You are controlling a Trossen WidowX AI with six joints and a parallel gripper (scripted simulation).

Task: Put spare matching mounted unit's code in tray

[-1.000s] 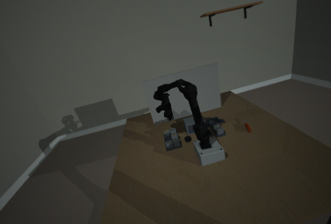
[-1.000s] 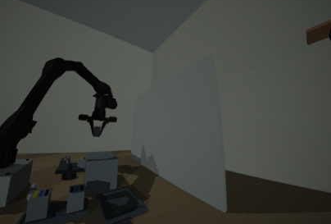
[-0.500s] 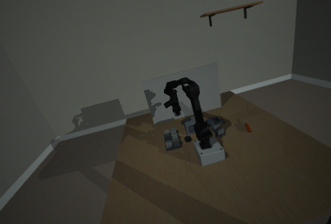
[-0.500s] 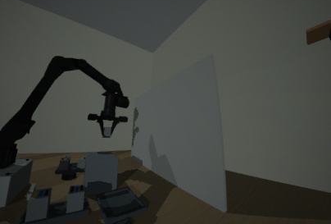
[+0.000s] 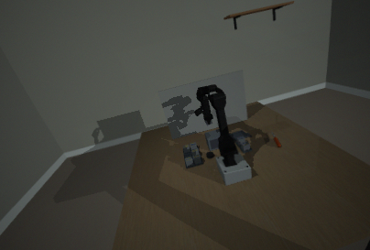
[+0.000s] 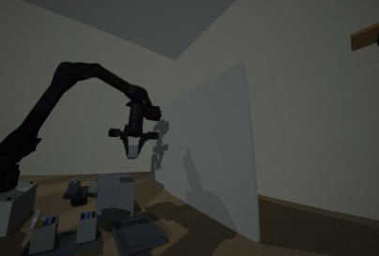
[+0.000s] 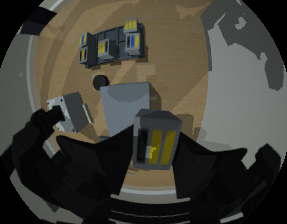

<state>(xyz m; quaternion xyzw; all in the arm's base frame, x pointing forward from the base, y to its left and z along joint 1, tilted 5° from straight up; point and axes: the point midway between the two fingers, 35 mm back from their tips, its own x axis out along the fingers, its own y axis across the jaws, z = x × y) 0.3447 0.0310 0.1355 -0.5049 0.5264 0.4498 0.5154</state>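
My gripper tip is now 2 cm past the dark tray, 20 cm to the left of it and 16 cm above it. Also, from my gripper tip: tall grey panel (19 cm ahead, 3 cm to the right, 6 cm above); then grey spare (3 cm above); then grey mounted unit (6 cm behind, 2 cm to the right, 12 cm below).
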